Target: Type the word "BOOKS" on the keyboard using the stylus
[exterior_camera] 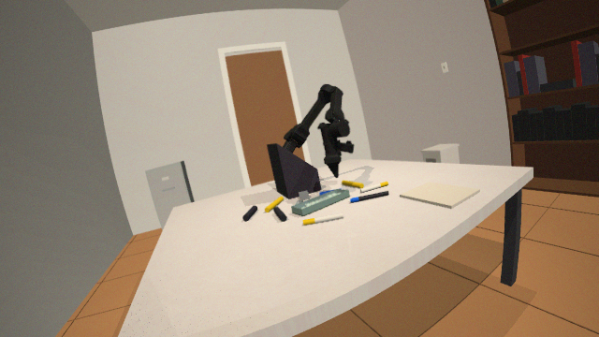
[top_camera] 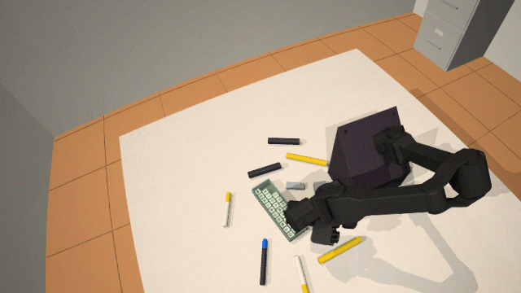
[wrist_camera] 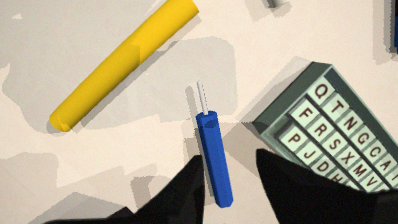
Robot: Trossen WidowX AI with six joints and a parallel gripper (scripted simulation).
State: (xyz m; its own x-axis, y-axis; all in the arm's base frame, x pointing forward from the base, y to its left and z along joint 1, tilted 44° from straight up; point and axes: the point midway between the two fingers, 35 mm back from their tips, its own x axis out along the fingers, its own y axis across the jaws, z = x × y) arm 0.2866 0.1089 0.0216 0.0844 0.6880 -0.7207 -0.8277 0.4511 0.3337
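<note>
Now: the blue stylus 60 mm below my gripper tip and 10 mm behind it. Round my gripper tip: notepad (390 mm ahead, 140 mm to the left, 60 mm below); then grey block (120 mm to the right, 90 mm behind, 50 mm below); then yellow cylinder (250 mm to the right, 110 mm behind, 60 mm below).
</note>
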